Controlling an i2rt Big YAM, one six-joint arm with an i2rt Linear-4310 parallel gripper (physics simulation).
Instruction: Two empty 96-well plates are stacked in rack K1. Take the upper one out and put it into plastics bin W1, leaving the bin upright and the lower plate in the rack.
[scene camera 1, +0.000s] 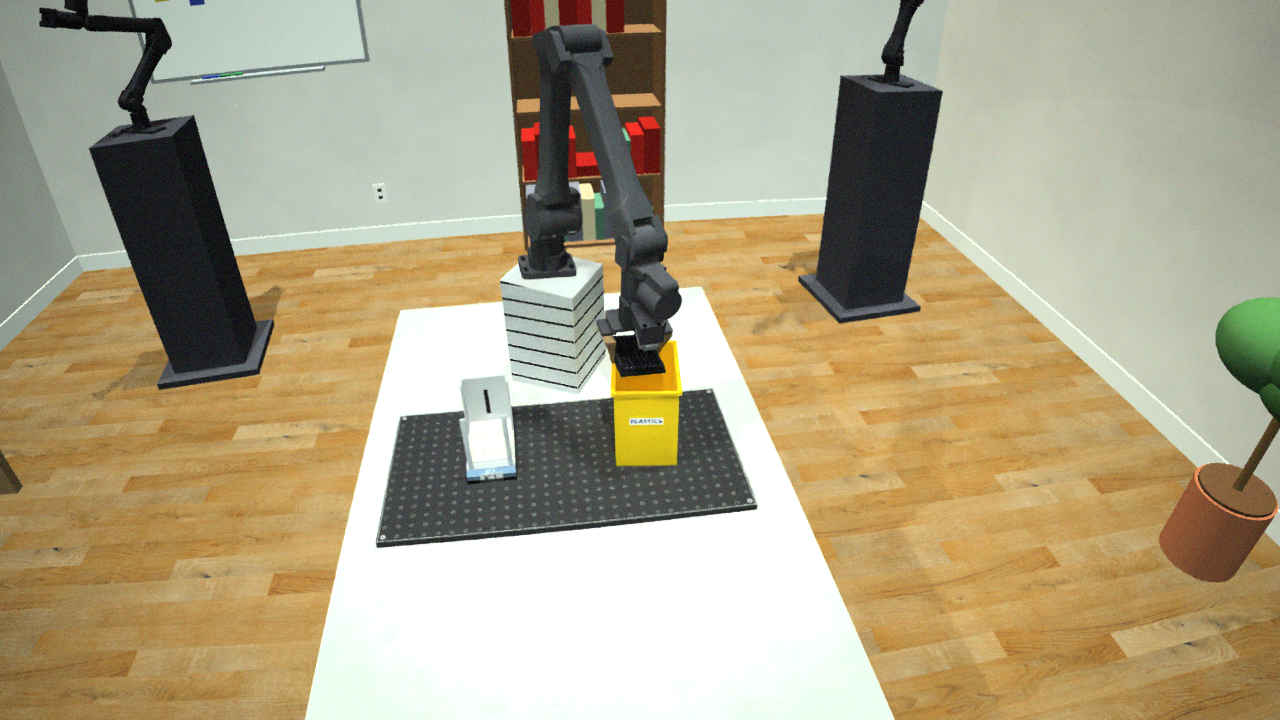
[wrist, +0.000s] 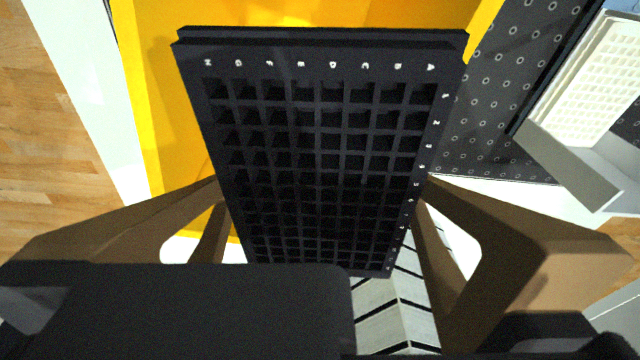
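My gripper (scene camera 1: 639, 351) (wrist: 320, 179) is shut on a black 96-well plate (scene camera 1: 640, 362) (wrist: 320, 145), one finger at each long side. The plate is held over the back left part of the mouth of the yellow plastics bin W1 (scene camera 1: 646, 434) (wrist: 145, 100), tilted in the wrist view. The bin stands upright. A white 96-well plate (scene camera 1: 488, 442) (wrist: 595, 85) sits in the white rack K1 (scene camera 1: 486, 400) (wrist: 567, 165) at the left. How deep the black plate stands relative to the bin rim is hard to tell.
The rack and the bin stand on a black perforated board (scene camera 1: 563, 483) (wrist: 487, 92) on the white table (scene camera 1: 572, 617). A white block stack (scene camera 1: 547, 335) (wrist: 395, 305) carries the arm base, behind the board. Two dark pedestals (scene camera 1: 179, 250) (scene camera 1: 877, 197) with arms stand on the floor.
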